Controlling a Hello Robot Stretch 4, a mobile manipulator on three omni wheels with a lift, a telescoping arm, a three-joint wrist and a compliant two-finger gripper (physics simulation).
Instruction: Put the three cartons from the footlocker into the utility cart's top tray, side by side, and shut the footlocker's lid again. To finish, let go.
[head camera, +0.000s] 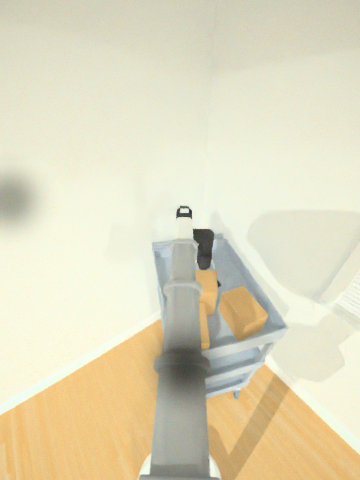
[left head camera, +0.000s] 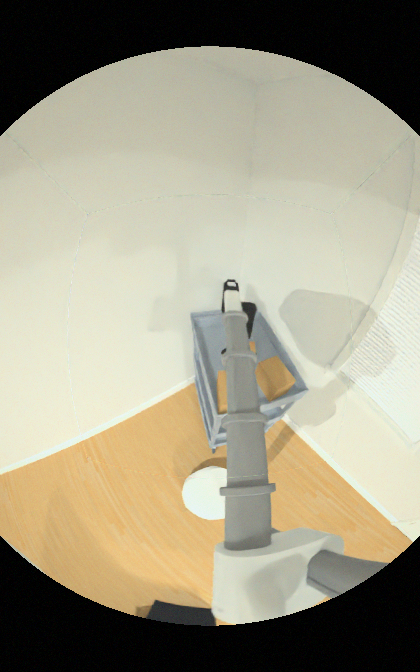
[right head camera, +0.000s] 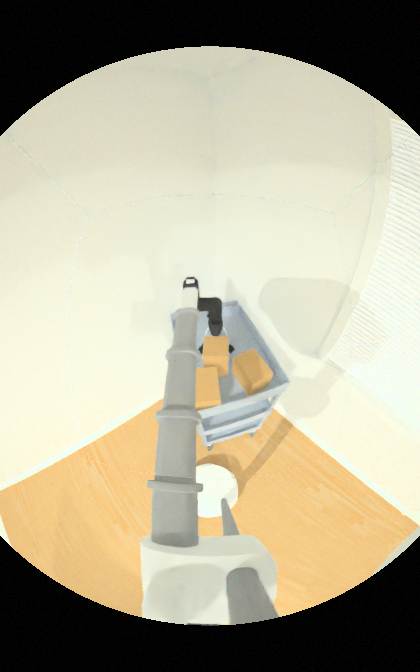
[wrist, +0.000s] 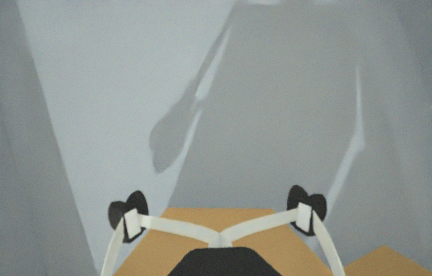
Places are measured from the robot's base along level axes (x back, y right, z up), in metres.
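Pixels of known places: gripper, fingertip midpoint: (wrist: 217, 204).
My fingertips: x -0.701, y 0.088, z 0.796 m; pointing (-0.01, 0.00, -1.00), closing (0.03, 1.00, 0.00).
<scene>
Ahead of a thing's pixels: the offset from my fingertips to its top centre.
The grey-blue utility cart (head camera: 245, 343) (right head camera: 250, 398) stands in the room corner with three tan cartons in its top tray. One carton {dx +0.069, dy -0.003, dz +0.130 m} (head camera: 207, 292) (right head camera: 216, 357) (wrist: 160, 250) is between my gripper's fingers. My gripper (right head camera: 216, 348) (wrist: 217, 204) is open, a fingertip standing apart from the carton on each side. A second carton (left head camera: 222, 392) (right head camera: 207, 387) is at the tray's near left, close to the first; the arm partly hides it. The third carton {dx +0.156, dy +0.155, dz +0.088 m} (head camera: 243, 310) (left head camera: 274, 377) (right head camera: 252, 371) sits turned at the near right. I cannot identify the footlocker or its lid.
Walls meet close behind the cart. The telescoping arm (head camera: 182, 400) (left head camera: 245, 450) (right head camera: 175, 450) reaches over the tray's left part. A white round object (left head camera: 204, 492) (right head camera: 215, 490) is on the floor before the cart. A dark object (left head camera: 181, 613) shows at the left head view's bottom edge.
</scene>
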